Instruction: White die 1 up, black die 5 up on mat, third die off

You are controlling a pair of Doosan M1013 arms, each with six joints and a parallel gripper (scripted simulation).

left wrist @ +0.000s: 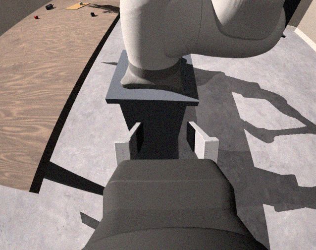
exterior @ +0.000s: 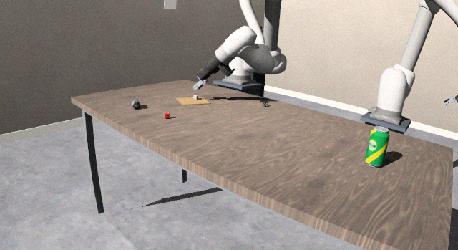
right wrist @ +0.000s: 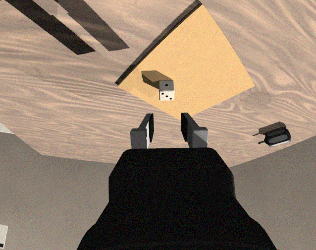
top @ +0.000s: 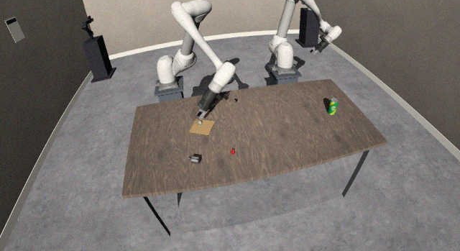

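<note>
My right hand is 10 mm to the left of the white die and 60 mm above it. From my right hand the other things lie so: tan mat 30 mm ahead, 70 mm below; black die 200 mm behind, 280 mm to the left, 70 mm below; red die 310 mm ahead, 160 mm to the left, 70 mm below.
</note>
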